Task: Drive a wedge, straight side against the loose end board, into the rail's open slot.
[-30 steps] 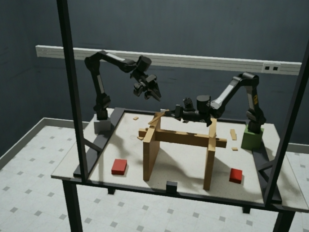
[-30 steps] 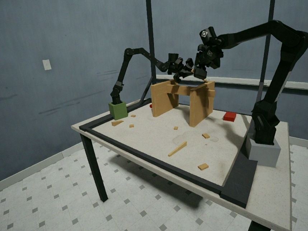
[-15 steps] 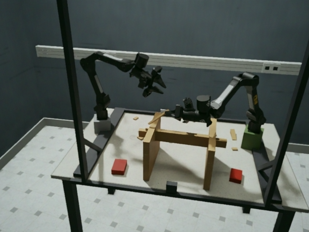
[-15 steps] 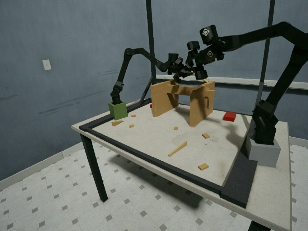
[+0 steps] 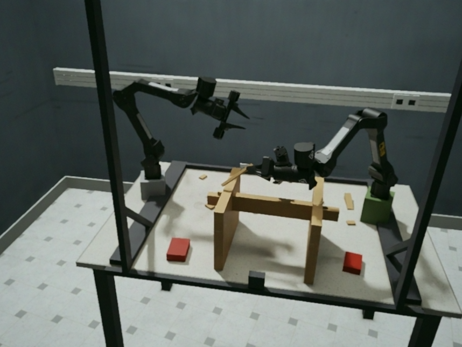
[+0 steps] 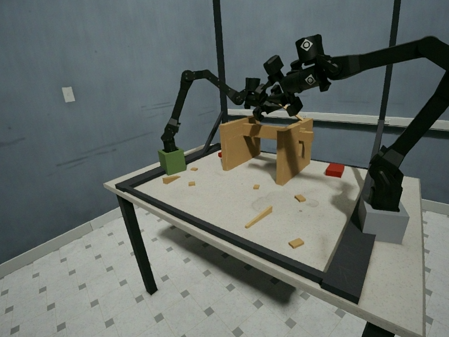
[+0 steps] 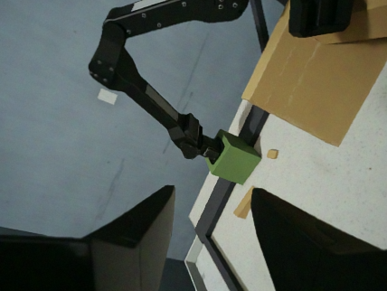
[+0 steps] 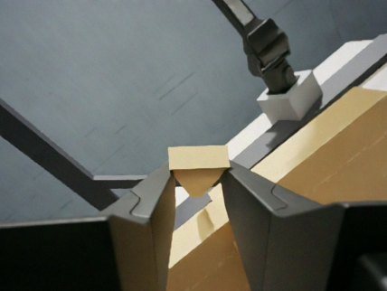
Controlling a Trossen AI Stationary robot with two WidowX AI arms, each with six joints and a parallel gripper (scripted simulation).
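My right hand is 10 mm past the wooden rail, 50 mm to the left of it and 130 mm above it.
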